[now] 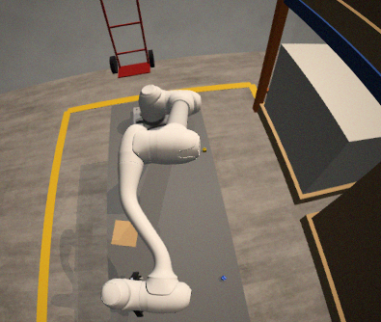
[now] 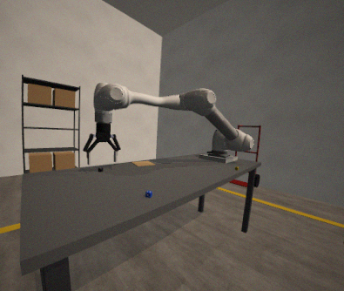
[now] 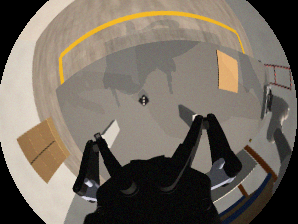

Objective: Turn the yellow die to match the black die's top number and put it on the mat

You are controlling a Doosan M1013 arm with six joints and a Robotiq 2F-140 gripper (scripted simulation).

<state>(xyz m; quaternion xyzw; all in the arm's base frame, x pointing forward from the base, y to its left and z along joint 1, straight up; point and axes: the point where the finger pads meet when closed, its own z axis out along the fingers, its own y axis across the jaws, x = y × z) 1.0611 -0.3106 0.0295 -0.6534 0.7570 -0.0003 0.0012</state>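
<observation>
The blue die is 40 cm to the left of my hand, 5 cm below it and 4 cm ahead of it. The rest, counted from my hand: tan mat 34 cm behind, 6 cm below, 3 cm to the right; then black die 5 cm below, 3 cm to the right; then yellow die 72 cm behind, 56 cm to the left, 5 cm below.
</observation>
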